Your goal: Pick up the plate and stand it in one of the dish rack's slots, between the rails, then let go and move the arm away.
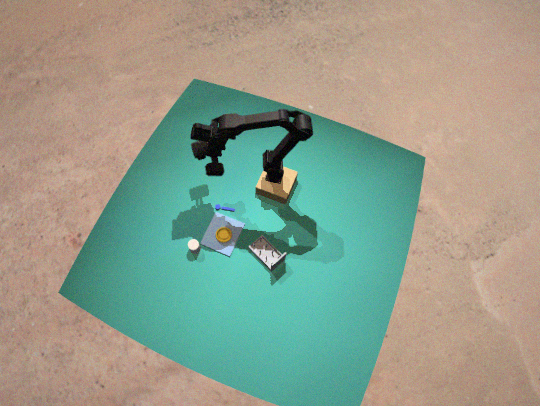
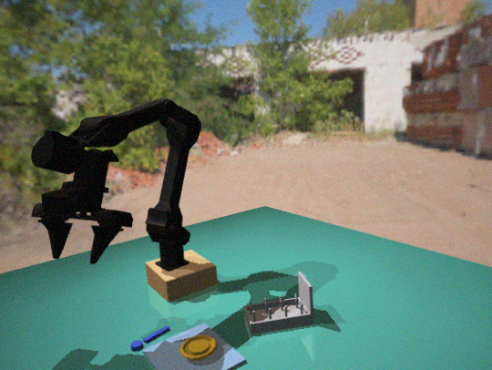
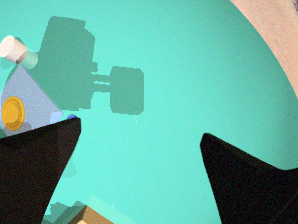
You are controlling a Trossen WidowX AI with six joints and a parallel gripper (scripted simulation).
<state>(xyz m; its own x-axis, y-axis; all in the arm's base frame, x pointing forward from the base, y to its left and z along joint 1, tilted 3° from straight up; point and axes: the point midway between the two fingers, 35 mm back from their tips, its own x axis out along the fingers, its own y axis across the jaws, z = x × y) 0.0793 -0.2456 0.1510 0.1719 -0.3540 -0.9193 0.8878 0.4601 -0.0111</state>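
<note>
The yellow plate is 20 cm ahead of my gripper tip, 12 cm to the left of it and 16 cm below it. The rest, counted from my gripper tip: grey dish rack (23 cm ahead, 30 cm to the left, 15 cm below); then cup (28 cm ahead, 3 cm to the left, 15 cm below); then blue spoon (8 cm ahead, 8 cm to the left, 17 cm below).
</note>
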